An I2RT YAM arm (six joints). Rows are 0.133 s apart.
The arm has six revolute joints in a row. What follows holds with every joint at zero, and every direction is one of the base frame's.
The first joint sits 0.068 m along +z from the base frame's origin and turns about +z.
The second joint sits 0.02 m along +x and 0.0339 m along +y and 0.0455 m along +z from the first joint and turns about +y.
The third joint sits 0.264 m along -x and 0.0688 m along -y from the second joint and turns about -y.
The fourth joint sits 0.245 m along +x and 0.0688 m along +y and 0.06 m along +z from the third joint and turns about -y.
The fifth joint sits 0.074 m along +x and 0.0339 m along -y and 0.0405 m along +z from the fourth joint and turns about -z.
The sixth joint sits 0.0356 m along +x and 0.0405 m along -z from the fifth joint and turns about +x.
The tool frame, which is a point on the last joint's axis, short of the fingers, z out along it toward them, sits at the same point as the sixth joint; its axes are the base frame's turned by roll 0, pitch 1.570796 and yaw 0 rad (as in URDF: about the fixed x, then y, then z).
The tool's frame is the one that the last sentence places.
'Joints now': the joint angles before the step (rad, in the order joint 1, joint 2, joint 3, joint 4, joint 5, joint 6). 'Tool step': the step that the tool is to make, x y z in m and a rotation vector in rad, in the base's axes. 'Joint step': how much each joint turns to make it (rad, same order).
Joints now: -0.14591, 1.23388, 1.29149, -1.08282, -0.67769, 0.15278
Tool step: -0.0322, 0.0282, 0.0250, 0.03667, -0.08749, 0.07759
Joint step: 0.11853, -0.12857, 0.00008, 0.00327, -0.01266, 0.07580
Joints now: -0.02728, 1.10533, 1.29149, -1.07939, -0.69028, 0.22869
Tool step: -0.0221, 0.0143, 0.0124, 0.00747, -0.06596, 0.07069
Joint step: 0.07896, -0.07515, 0.00022, -0.00059, 0.00037, 0.01373
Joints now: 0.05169, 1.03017, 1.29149, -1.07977, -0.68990, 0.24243
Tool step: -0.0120, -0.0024, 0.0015, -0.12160, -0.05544, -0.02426
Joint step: 0.00912, -0.03991, -0.00069, -0.03542, 0.11366, -0.07556
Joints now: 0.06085, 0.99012, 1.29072, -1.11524, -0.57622, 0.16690
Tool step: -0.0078, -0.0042, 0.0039, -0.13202, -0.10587, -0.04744
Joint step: 0.00270, -0.04414, -0.00917, 0.02760, 0.13316, -0.07169
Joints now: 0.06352, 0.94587, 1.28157, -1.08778, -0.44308, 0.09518
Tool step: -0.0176, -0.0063, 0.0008, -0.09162, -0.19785, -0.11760
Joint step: 0.00024, -0.13009, -0.09213, 0.15014, 0.15661, -0.01093
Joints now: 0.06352, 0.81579, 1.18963, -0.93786, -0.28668, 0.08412
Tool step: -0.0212, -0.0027, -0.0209, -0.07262, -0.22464, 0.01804
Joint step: -0.00680, -0.18787, -0.19978, 0.20682, 0.01650, -0.09130
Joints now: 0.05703, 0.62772, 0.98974, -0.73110, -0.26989, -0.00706
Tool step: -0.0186, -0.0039, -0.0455, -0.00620, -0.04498, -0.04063
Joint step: -0.02223, -0.18942, -0.22245, 0.07727, 0.02012, -0.00156
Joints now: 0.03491, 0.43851, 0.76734, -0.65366, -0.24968, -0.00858
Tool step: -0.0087, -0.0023, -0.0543, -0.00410, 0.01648, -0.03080
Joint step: -0.01729, -0.16674, -0.21934, 0.03625, 0.01396, 0.00098
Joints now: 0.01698, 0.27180, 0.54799, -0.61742, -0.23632, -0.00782
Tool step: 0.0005, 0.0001, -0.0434, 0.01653, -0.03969, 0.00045
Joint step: -0.00174, -0.13872, -0.19287, 0.09762, -0.00707, 0.01482
